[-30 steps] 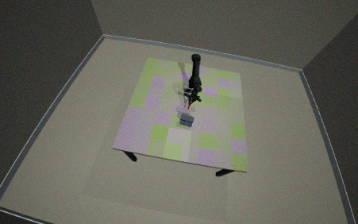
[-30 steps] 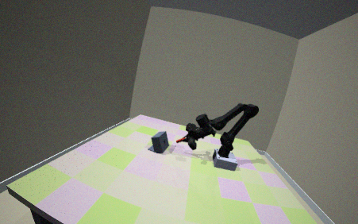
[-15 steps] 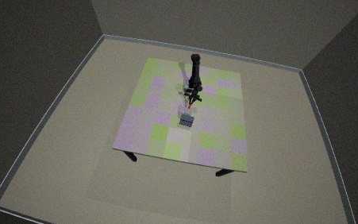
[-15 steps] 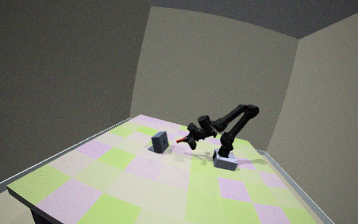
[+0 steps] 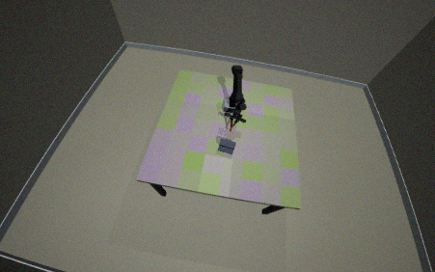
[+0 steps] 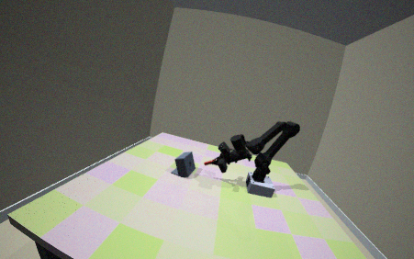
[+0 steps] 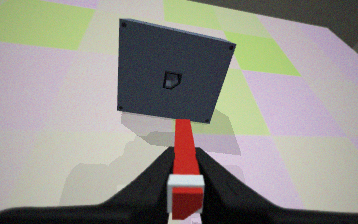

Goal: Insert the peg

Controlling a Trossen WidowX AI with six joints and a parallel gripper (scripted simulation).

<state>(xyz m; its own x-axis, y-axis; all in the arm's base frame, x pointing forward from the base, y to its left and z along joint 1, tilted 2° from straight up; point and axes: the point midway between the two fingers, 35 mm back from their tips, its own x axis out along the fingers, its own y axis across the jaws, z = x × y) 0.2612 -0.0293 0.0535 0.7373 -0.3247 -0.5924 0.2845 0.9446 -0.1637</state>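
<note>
Right now my gripper tip is 13 cm short of the dark sloped panel, 6 cm above it and 4 cm to the left of it. Also, from my gripper tip: red square peg (1 cm to the left, 1 cm behind, 1 cm above).
</note>
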